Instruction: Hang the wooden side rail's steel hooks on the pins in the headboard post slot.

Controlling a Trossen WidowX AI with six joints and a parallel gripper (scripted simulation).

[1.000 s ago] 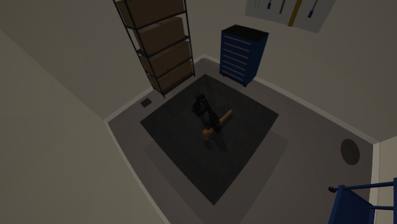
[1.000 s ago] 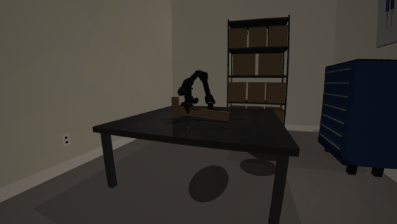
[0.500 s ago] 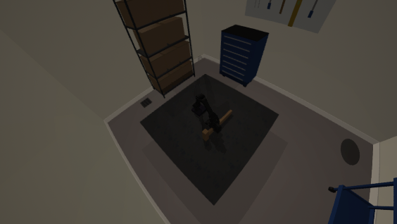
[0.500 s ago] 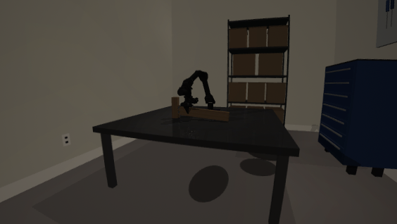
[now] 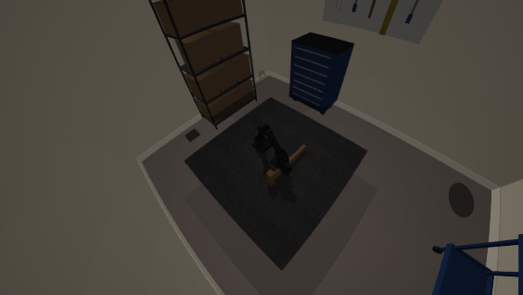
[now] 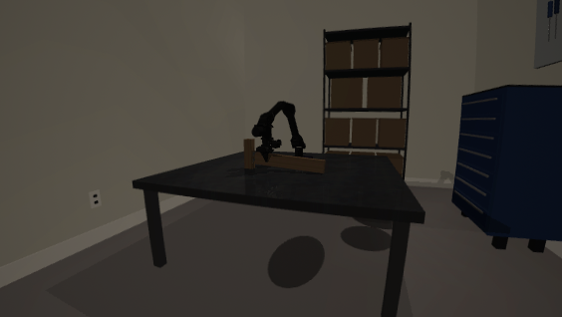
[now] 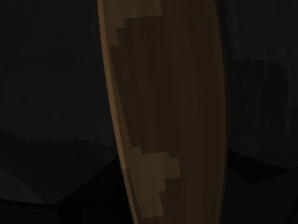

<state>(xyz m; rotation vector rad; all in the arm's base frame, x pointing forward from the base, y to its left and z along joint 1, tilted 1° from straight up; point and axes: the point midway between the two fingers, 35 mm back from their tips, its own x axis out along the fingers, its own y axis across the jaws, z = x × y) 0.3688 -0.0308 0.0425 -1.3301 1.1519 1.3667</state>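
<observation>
My gripper tip is now 2 cm short of the headboard post, 11 cm to the left of it and 4 cm below it.
</observation>
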